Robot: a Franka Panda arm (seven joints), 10 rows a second.
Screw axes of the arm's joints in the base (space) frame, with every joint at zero. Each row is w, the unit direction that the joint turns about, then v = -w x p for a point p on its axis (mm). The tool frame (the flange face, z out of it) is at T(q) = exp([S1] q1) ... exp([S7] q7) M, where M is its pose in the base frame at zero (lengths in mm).
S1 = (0, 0, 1, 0, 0, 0)
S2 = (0, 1, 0, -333, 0, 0)
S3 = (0, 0, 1, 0, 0, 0)
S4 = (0, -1, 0, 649, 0, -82.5)
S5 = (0, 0, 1, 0, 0, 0)
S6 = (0, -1, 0, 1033, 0, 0)
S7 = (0, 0, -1, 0, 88, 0)
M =
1 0 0 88
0 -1 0 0
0 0 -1 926
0 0 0 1
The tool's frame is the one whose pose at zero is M.
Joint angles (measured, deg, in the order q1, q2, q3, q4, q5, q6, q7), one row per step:
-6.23, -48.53, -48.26, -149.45, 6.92, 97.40, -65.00
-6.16, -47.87, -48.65, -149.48, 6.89, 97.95, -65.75
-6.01, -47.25, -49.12, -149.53, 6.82, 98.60, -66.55
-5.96, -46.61, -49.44, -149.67, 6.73, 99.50, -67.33
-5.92, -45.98, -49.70, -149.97, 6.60, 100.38, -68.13
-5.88, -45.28, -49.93, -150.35, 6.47, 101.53, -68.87
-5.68, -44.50, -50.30, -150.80, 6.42, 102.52, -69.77
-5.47, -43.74, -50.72, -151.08, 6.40, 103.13, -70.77
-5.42, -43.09, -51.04, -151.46, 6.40, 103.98, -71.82
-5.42, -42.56, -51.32, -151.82, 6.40, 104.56, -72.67
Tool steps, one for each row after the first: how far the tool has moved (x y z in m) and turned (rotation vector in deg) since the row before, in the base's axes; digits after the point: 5 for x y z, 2 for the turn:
0.00076, -0.00223, -0.00364, -0.14, -0.11, 0.03
0.00081, -0.00233, -0.00383, -0.18, -0.20, 0.05
0.00108, -0.00217, -0.00389, -0.40, -0.22, -0.06
0.00112, -0.00107, -0.00475, -0.39, -0.11, 0.10
0.00151, -0.00105, -0.00527, -0.51, -0.08, -0.04
0.00166, -0.00013, -0.00648, -0.25, -0.02, 0.26
0.00100, -0.00038, -0.00570, -0.10, -0.02, 0.44
0.00064, -0.00048, -0.00540, -0.27, -0.22, 0.29
0.00006, -0.00004, -0.00484, -0.10, -0.09, 0.27

